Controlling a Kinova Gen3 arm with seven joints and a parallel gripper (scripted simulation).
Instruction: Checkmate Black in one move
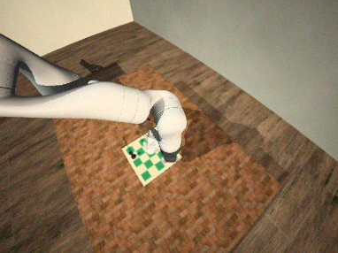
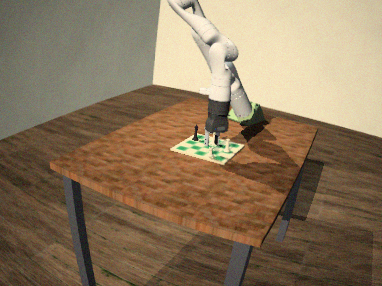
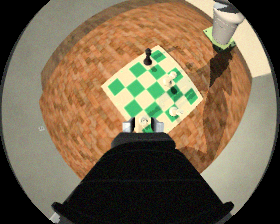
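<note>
My gripper is now 8 cm past the chessboard, 2 cm to the left of it and 6 cm above it. Also, from my hand: black piece 13 cm behind, 9 cm to the right, 3 cm below.
</note>
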